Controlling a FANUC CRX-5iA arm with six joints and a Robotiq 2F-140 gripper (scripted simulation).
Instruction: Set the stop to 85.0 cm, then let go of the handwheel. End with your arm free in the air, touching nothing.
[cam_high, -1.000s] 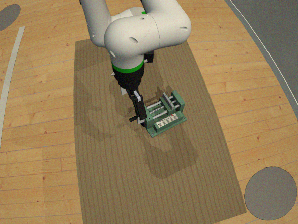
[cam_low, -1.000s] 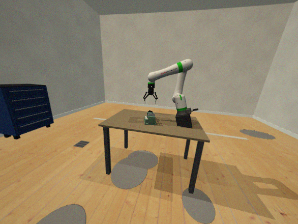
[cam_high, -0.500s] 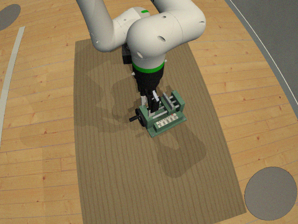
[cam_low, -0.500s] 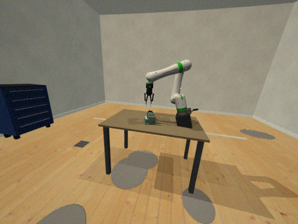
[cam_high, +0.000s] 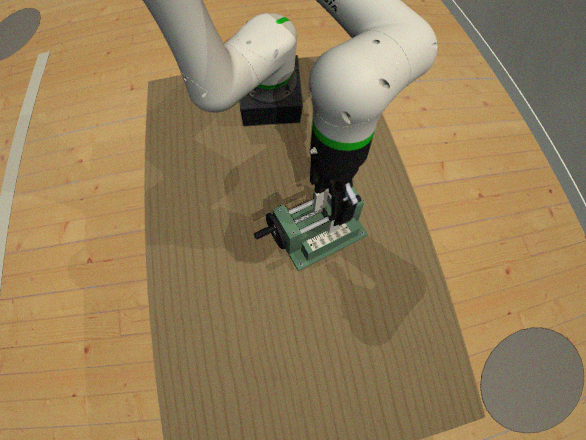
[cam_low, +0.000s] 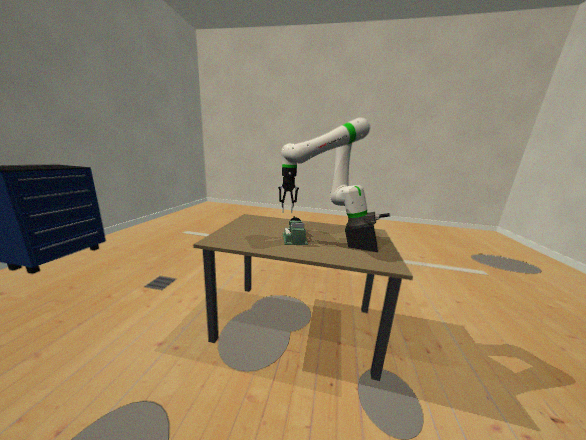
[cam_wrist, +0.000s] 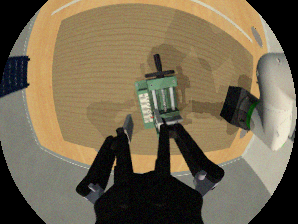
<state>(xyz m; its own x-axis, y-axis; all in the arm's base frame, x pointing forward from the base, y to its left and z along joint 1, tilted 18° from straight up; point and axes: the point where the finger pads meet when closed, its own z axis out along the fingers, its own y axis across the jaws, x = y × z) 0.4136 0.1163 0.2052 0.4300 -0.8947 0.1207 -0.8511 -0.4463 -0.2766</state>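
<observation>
Now: hand 8 cm past the stop block, 3 cm to the right of it and 12 cm above it.
</observation>
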